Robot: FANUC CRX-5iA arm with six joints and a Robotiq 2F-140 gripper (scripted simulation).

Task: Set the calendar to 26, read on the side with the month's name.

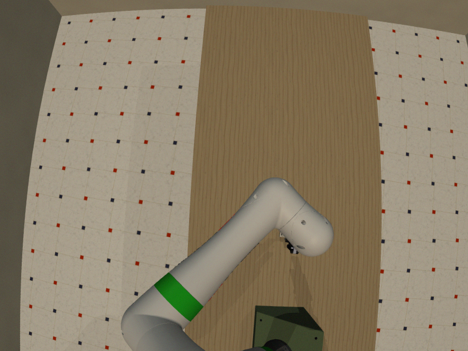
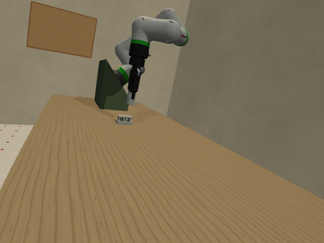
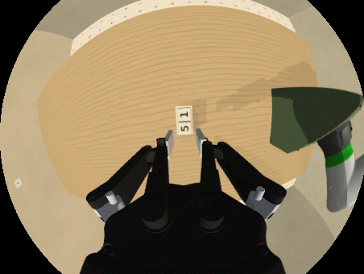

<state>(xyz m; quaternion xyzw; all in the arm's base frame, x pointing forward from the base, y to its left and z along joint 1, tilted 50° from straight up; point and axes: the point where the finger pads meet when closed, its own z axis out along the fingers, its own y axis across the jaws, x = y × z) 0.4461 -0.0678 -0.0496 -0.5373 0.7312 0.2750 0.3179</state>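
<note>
Right now my hand is 12 cm above the calendar tray and 2 cm to the left of it.
</note>
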